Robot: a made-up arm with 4 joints. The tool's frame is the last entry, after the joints.
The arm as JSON. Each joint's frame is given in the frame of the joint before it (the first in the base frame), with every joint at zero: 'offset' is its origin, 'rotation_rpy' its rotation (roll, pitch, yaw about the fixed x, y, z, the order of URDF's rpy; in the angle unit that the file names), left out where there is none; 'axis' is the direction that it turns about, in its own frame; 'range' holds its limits. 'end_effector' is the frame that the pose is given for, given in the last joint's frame.
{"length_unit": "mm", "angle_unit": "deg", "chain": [
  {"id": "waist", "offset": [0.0, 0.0, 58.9], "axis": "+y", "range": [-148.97, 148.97]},
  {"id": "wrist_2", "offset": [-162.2, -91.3, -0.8], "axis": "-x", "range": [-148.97, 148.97]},
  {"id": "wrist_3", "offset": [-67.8, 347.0, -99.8], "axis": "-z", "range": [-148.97, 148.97]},
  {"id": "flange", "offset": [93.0, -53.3, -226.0], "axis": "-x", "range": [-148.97, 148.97]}
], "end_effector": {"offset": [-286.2, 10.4, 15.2]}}
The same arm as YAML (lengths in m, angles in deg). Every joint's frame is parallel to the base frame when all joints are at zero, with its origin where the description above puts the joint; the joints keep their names.
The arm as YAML. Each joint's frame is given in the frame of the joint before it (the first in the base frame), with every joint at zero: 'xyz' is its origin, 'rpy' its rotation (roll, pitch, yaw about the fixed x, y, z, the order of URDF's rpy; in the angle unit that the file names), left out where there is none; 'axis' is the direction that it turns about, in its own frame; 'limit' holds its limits. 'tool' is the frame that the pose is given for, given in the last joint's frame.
units:
  length: m
  angle: deg
joints:
  - name: waist
    type: revolute
    origin:
      xyz: [0.0, 0.0, 0.0589]
    axis: [0.0, 1.0, 0.0]
    limit:
      lower: -148.97
      upper: 148.97
  - name: wrist_2
    type: revolute
    origin:
      xyz: [-0.1622, -0.0913, -0.0008]
    axis: [-1.0, 0.0, 0.0]
    limit:
      lower: -148.97
      upper: 148.97
  - name: wrist_3
    type: revolute
    origin:
      xyz: [-0.0678, 0.347, -0.0998]
    axis: [0.0, 0.0, -1.0]
    limit:
      lower: -148.97
      upper: 148.97
  - name: flange
    type: revolute
    origin:
      xyz: [0.093, -0.0533, -0.226]
    axis: [-1.0, 0.0, 0.0]
    limit:
      lower: -148.97
      upper: 148.97
tool:
  origin:
    xyz: [-0.2862, 0.0104, 0.0152]

